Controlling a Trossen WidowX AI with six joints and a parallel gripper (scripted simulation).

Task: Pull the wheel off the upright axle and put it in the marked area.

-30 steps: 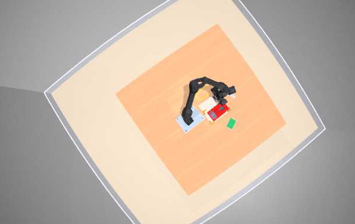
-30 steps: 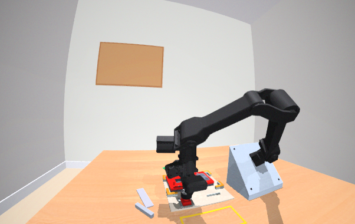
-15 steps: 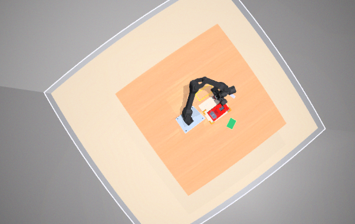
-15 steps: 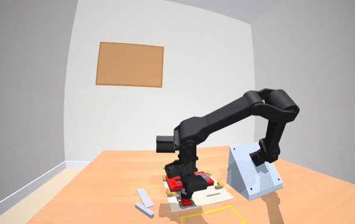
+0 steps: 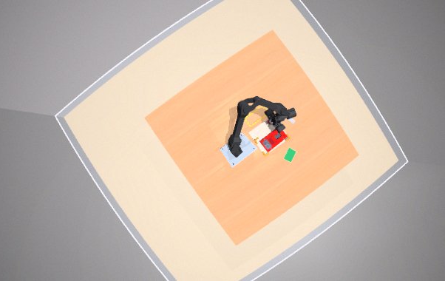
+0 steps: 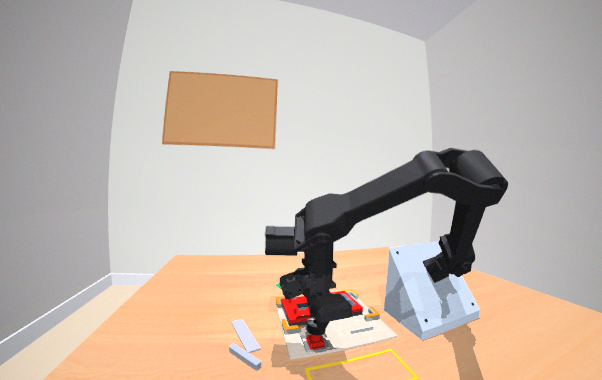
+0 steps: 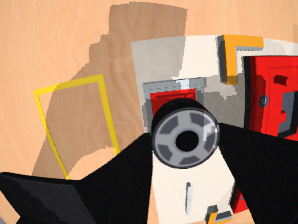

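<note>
The wheel is right at my gripper tip. The rest, counted from my gripper tip: upright axle (10 mm below).
</note>
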